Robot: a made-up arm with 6 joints. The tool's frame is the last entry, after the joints. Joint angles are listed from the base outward. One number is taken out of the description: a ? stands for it. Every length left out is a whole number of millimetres.
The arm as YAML. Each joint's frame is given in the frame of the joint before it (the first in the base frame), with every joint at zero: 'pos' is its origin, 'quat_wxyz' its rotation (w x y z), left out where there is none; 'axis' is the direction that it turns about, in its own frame. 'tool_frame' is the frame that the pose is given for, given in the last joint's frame.
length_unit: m
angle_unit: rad
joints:
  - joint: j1
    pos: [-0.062, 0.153, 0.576]
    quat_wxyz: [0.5, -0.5, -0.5, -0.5]
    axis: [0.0, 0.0, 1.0]
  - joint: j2
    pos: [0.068, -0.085, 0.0]
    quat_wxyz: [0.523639, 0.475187, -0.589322, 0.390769]
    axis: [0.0, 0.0, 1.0]
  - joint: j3
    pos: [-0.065, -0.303, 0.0]
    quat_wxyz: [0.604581, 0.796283, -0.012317, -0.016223]
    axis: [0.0, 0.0, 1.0]
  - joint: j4
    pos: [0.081, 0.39, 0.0]
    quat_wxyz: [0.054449, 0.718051, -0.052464, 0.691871]
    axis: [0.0, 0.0, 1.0]
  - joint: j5
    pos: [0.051, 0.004, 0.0]
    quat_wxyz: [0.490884, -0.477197, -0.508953, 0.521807]
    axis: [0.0, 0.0, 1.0]
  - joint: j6
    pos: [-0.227, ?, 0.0]
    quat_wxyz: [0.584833, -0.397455, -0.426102, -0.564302]
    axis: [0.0, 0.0, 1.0]
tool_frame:
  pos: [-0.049, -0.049, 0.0]
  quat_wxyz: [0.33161, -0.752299, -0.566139, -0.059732]
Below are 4 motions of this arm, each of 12 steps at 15 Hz.
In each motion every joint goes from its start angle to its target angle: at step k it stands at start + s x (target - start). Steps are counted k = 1, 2, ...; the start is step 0. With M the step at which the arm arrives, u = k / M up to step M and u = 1 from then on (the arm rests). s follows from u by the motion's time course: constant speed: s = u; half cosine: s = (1 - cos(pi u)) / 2; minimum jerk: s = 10 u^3 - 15 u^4 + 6 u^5.
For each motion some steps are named. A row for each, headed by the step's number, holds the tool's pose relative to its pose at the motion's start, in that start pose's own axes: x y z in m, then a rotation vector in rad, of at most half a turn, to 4 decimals.
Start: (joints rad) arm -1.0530 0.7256 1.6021 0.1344 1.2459 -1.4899
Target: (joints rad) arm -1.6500 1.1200 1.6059 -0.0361 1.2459 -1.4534
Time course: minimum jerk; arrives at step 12
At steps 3, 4, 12:
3: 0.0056 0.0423 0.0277 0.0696 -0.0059 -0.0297
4: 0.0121 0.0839 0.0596 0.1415 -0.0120 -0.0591
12: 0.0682 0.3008 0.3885 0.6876 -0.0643 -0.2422

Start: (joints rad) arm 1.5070 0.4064 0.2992 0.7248 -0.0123 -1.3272
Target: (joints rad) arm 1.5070 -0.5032 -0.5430 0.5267 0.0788 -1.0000
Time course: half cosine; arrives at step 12
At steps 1, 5, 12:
1: -0.0007 -0.0009 -0.0030 -0.0012 -0.0202 -0.0011
5: -0.0344 -0.0275 -0.0767 -0.0082 -0.4153 0.0409
12: -0.1558 -0.1590 -0.2693 0.0609 -0.9096 0.3832

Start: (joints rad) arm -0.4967 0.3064 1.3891 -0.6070 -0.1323 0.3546
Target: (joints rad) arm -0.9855 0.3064 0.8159 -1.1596 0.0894 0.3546
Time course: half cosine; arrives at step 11
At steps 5, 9, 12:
5: -0.0292 0.3398 -0.0015 -0.1402 -0.1151 -0.4625
9: 0.0676 0.6813 -0.1160 -0.2770 -0.3700 -0.9655
12: 0.0948 0.7261 -0.1417 -0.2963 -0.4231 -1.0419

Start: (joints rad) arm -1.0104 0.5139 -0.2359 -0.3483 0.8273 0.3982
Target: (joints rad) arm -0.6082 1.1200 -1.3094 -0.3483 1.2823 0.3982
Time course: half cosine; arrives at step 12
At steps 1, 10, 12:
1: -0.0094 0.0128 0.0048 -0.0019 0.0050 -0.0266
10: -0.0749 0.6865 0.0907 0.4167 0.1114 -1.3070
12: -0.0585 0.7175 0.0964 0.4874 0.1163 -1.3769

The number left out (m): -0.191
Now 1 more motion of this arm.
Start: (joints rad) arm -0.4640 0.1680 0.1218 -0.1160 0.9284 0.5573
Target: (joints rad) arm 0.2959 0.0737 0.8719 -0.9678 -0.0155 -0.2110
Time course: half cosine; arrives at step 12
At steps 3, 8, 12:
3: 0.0791 -0.0898 0.0253 -0.0509 -0.1011 0.3103
8: 0.5984 -0.1652 0.1952 -0.2244 -0.4702 1.5327
12: 0.8006 -0.0345 0.2344 -0.1878 -0.6421 1.9436

